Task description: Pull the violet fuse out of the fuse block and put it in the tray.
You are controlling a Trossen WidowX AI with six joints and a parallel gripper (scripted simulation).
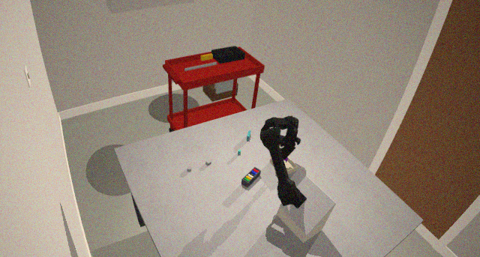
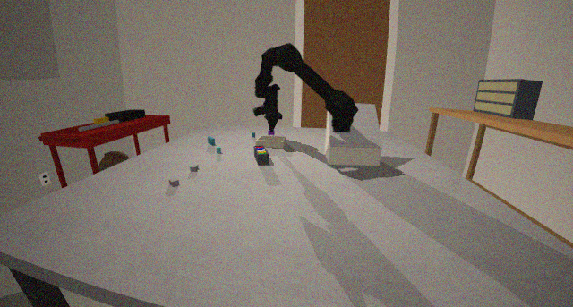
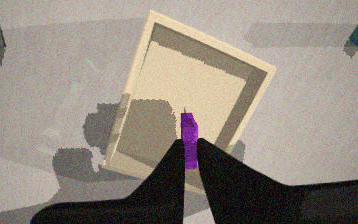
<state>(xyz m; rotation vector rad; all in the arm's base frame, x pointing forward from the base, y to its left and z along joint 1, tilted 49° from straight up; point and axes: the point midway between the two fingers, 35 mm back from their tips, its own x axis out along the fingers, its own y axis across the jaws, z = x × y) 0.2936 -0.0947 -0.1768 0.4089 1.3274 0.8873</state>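
The shallow tan tray lies 6 cm below my gripper tip.
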